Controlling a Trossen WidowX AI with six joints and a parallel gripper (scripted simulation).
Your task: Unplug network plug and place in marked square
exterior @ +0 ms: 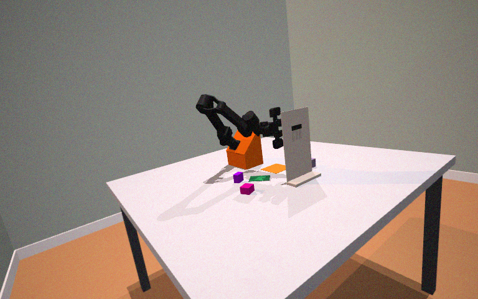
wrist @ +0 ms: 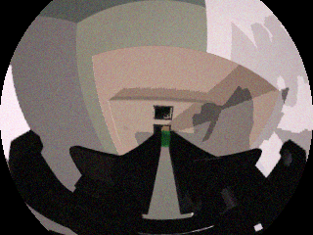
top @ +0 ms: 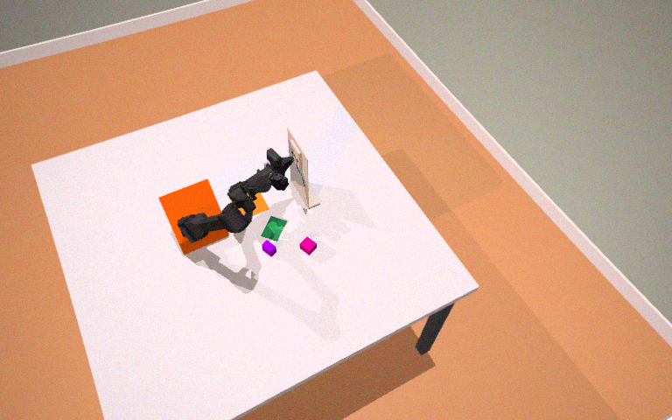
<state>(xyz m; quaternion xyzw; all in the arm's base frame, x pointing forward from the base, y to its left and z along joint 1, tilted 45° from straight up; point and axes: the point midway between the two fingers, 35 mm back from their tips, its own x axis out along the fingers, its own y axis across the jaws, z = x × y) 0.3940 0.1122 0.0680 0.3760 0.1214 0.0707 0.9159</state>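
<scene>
My gripper tip is 23 cm above the orange square, 18 cm past it and 4 cm to the right of it. From my gripper tip the other things lie so: network plug (1 cm ahead); then beige panel (9 cm below, 3 cm ahead).
</scene>
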